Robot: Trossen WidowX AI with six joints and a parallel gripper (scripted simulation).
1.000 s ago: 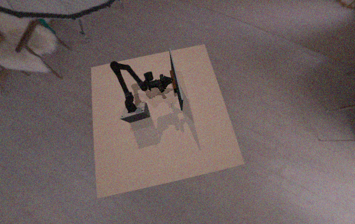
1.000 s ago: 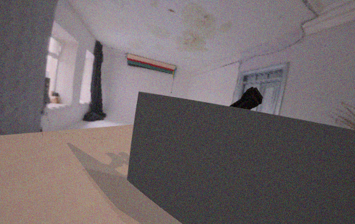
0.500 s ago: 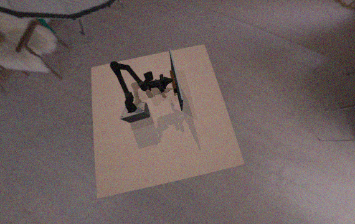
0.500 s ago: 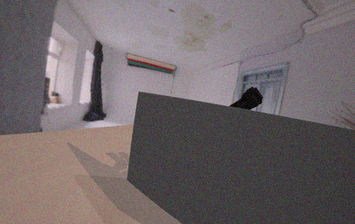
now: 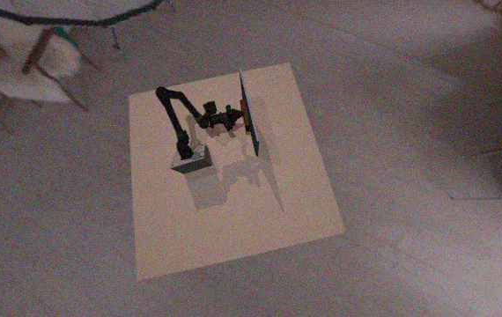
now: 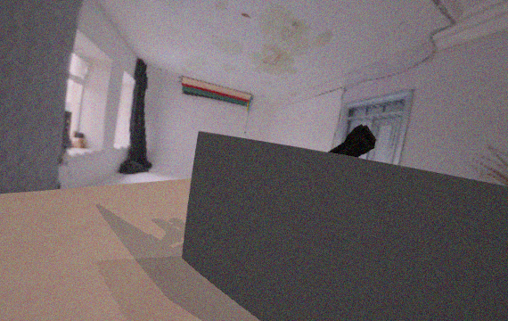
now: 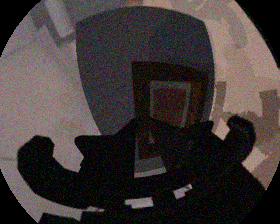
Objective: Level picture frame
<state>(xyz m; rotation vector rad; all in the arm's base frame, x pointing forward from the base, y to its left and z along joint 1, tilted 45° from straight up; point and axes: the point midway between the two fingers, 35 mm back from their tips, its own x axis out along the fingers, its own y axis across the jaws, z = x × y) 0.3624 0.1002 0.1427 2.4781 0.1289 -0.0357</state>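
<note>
Now: gripper tip 50 mm above the picture frame, 10 mm to the right of it and 10 mm short of it. The rest, counted from my gripper tip: wall panel (60 mm below, 20 mm ahead, 10 mm to the left).
</note>
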